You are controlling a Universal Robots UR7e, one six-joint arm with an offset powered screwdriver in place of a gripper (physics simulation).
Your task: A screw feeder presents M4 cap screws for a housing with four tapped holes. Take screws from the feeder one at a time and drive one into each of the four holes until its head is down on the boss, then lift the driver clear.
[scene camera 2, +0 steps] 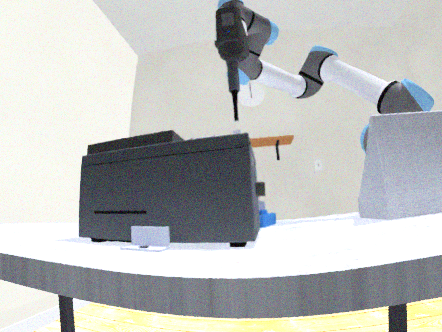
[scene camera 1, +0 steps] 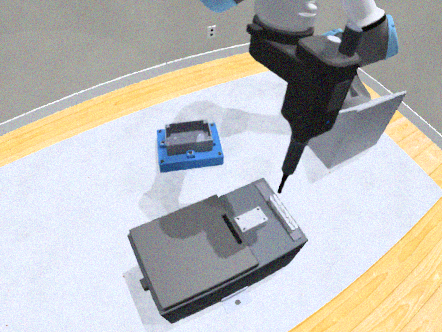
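My screwdriver (scene camera 1: pixel 280 192) (scene camera 2: pixel 236 120) points down, its dark thin bit hanging a little above the rail end of the feeder, apart from it. Whether a screw sits on the tip is too small to tell. The dark grey screw feeder (scene camera 1: pixel 195 255) (scene camera 2: pixel 170 190) stands on the table, with a pale slotted rail (scene camera 1: pixel 283 212) along one end of its top. The grey open-topped housing (scene camera 1: pixel 189 146) sits in a blue fixture (scene camera 1: pixel 192 163) (scene camera 2: pixel 267 218) behind the feeder. The feeder hides most of the fixture in scene camera 2. Screw heads on the housing's corner bosses cannot be made out.
A tilted grey panel (scene camera 1: pixel 362 130) (scene camera 2: pixel 405 165) stands to the right on the table (scene camera 1: pixel 50 220) (scene camera 2: pixel 320 250). A small white plate with holes (scene camera 1: pixel 251 219) lies on the feeder top. A small clear bracket (scene camera 1: pixel 237 302) (scene camera 2: pixel 150 236) stands beside the feeder.
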